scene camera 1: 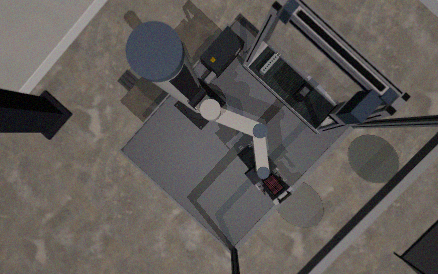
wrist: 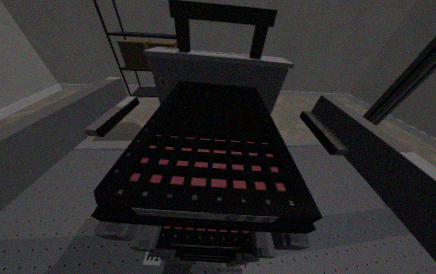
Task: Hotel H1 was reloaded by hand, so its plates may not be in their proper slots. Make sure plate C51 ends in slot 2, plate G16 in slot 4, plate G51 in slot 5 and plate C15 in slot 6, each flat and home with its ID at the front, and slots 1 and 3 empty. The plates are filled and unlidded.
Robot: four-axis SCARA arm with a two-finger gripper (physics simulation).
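Frame: origin at the arm's base, x right, y ahead, z up, level; millimetres.
Seen in the pictures: gripper, fingertip midpoint: point(scene camera 1: 275, 188) point(wrist: 221, 97).
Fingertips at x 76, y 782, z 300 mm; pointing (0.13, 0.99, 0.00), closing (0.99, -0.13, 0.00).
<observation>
A point is followed by its place in that frame.
A dark plate point(scene camera 1: 273, 184) @(x 69, y 757, z 298 mm) point(wrist: 210, 165) @(x 65, y 718, z 297 mm) with red-filled wells lies flat, uppermost in hotel H1 point(scene camera 1: 283, 196) @(x 81, y 842, z 323 mm) point(wrist: 220, 75) @(x 80, y 824, z 305 mm), whose grey back panel and black handle rise behind it. A pale ID strip is on its front edge, but its text is not readable. Below it, a lower plate point(wrist: 205, 235) @(x 62, y 704, z 226 mm) partly shows with red wells. Other plates and their slots are hidden or too dark to tell. My gripper point(scene camera 1: 270, 180) point(wrist: 221, 97) @(x 77, y 782, z 300 mm) is open and empty; its fingers stand wide on either side of the upper plate, with a gap to each side.
The H1 label point(wrist: 152, 258) @(x -36, y 713, z 13 mm) is on the perforated deck point(scene camera 1: 165, 145) @(x 441, y 18, z 13 mm) point(wrist: 45, 200) @(x -315, y 832, z 13 mm). In the scene view, a dark box point(scene camera 1: 222, 49) @(x -401, y -118, z 128 mm) with a yellow mark and a framed station point(scene camera 1: 345, 52) @(x -647, y 470, z 521 mm) stand at the deck's far side. A shelf rack with cardboard boxes point(wrist: 135, 55) is in the background.
</observation>
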